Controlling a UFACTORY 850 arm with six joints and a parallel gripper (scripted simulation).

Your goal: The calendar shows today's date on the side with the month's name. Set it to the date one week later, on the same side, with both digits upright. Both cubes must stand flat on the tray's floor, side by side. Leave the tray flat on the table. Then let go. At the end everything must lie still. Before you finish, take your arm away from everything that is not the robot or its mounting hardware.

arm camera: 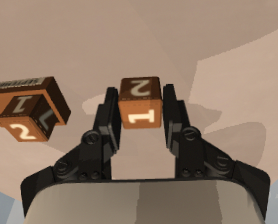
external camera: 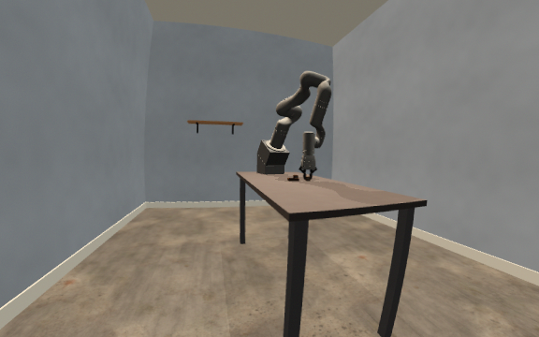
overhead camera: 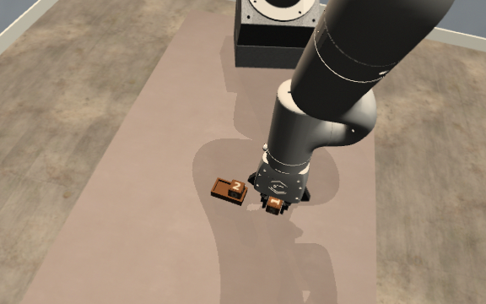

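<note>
The wooden cube is 9 cm to the right of my hand, 1 cm below it and 1 cm behind it. The rest, counted from my hand: wooden tray 11 cm to the right, 2 cm below, 2 cm behind.
</note>
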